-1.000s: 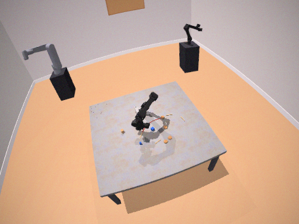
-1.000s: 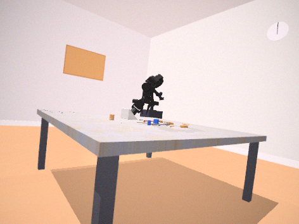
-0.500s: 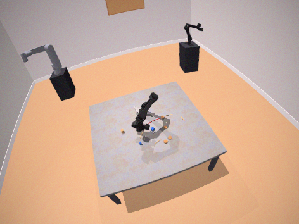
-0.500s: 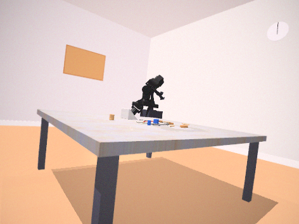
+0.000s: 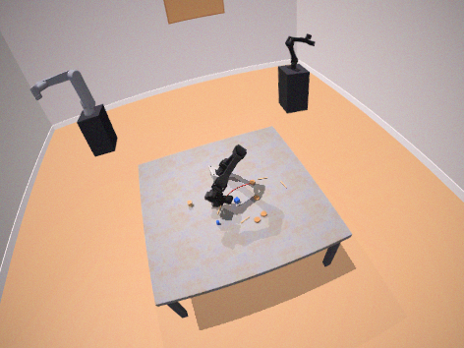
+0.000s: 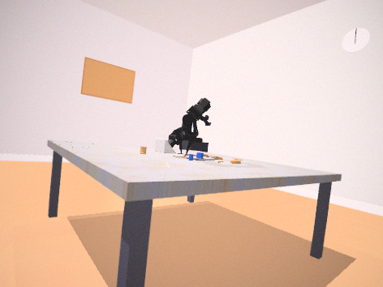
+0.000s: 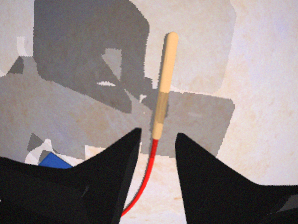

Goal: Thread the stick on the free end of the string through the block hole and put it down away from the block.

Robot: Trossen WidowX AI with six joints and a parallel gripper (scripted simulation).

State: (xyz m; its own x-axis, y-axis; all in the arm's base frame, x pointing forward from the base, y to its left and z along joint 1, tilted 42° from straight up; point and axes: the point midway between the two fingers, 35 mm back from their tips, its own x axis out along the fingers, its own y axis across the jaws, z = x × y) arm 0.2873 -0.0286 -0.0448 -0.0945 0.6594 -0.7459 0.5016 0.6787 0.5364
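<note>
My gripper tip is 120 mm to the right of the blue block and 10 mm past it. Also, from my gripper tip: round wooden button: 270 mm to the left, 150 mm behind, 10 mm below; then wooden block: 210 mm to the right, 80 mm behind; then short stick: 340 mm to the left, 170 mm behind, 10 mm below.
</note>
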